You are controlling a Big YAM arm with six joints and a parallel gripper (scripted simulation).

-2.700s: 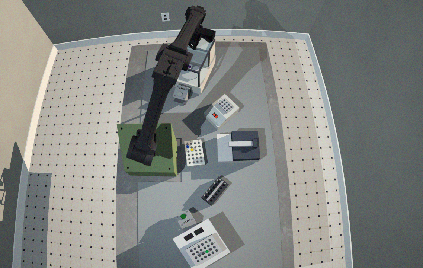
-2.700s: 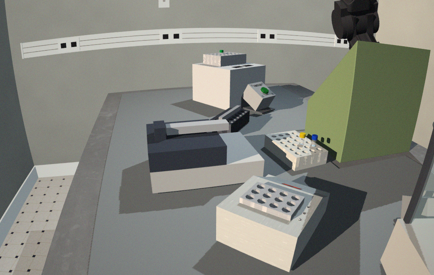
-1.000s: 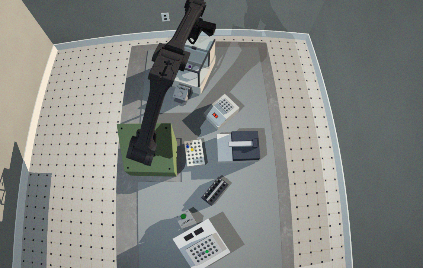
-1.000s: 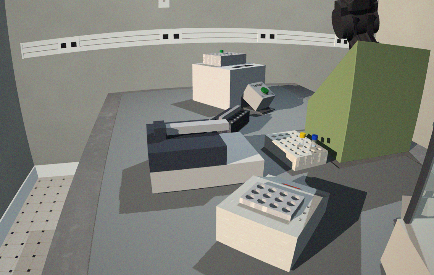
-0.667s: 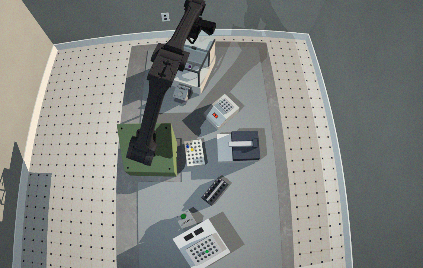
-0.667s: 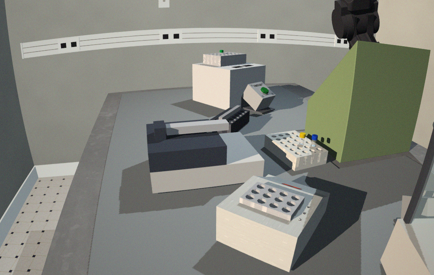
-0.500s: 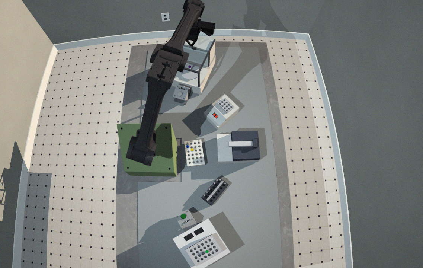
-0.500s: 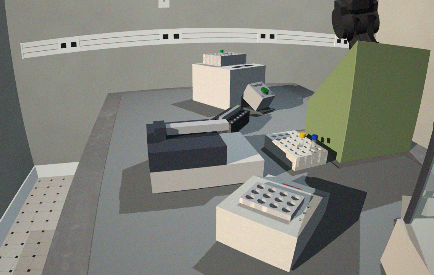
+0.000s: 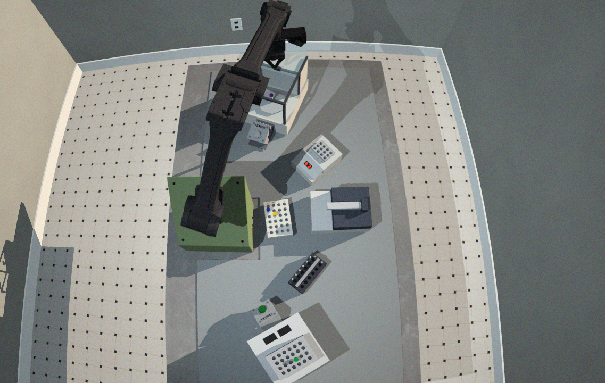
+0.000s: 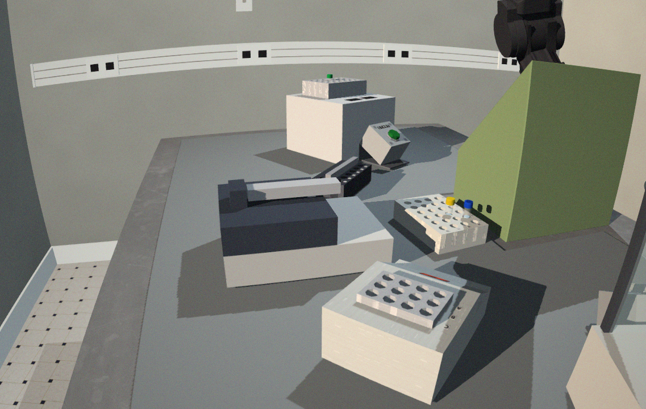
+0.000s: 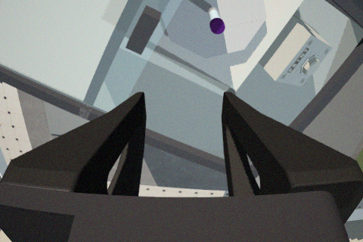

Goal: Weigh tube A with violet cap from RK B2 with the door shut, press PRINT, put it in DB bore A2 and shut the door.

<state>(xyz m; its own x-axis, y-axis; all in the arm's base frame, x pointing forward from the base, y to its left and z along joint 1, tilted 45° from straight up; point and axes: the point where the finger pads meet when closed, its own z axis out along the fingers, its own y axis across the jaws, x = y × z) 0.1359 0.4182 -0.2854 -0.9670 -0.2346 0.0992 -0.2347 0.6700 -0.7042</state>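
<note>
Right now the octagonal balance pan is 200 mm below my hand, 30 mm to the right of it and 10 mm behind it. Also, from my hand: tube rack RK 470 mm to the right, 260 mm below, 60 mm ahead; then dry block DB 250 mm below, 240 mm to the right, 180 mm ahead; then spectrophotometer SP 430 mm to the right, 270 mm ahead, 210 mm below.
</note>
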